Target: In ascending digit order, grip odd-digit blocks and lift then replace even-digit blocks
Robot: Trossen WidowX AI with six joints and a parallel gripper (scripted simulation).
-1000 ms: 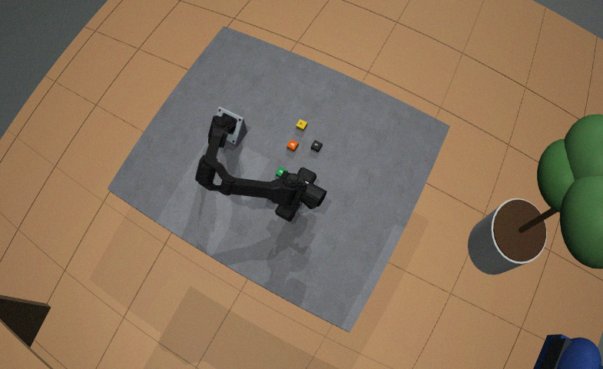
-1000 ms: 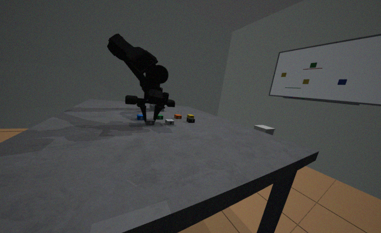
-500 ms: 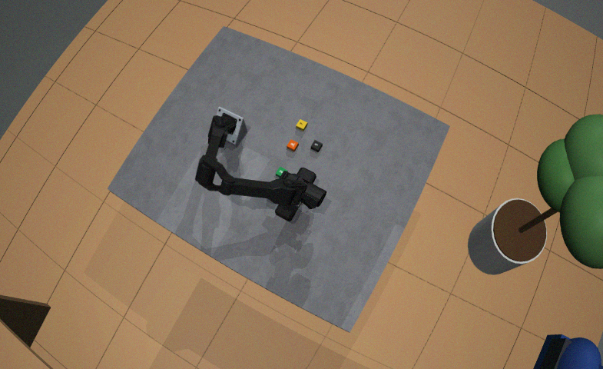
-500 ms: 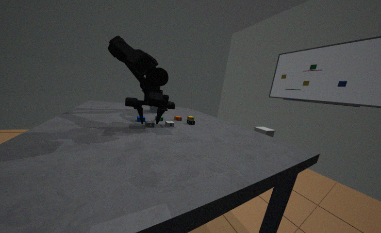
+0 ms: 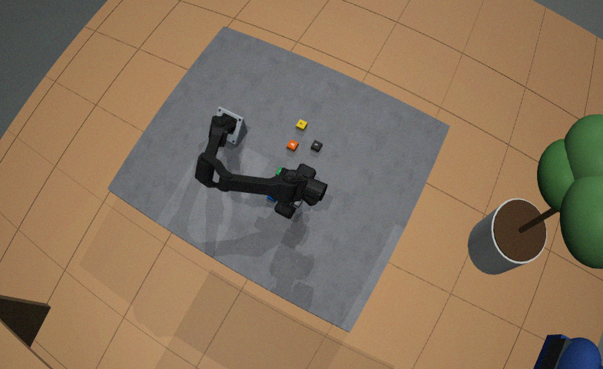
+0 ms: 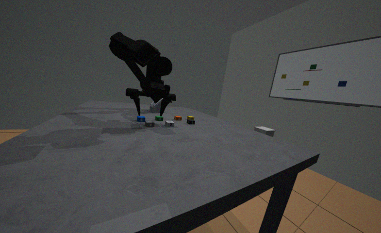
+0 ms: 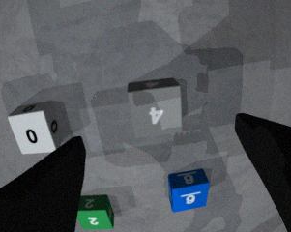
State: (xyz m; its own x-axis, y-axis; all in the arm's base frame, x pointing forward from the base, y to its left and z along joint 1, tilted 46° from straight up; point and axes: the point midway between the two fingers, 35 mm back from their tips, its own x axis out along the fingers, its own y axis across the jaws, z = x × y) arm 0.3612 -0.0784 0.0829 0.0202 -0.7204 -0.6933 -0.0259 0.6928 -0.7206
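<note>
Now: the grey block marked 4 30 mm below my gripper tip. Round my gripper tip: green block marked 2 (100 mm behind, 70 mm to the left, 30 mm below); then white block marked 0 (90 mm to the left, 30 mm below, 10 mm behind); then blue block (80 mm behind, 30 mm to the right, 30 mm below).
</note>
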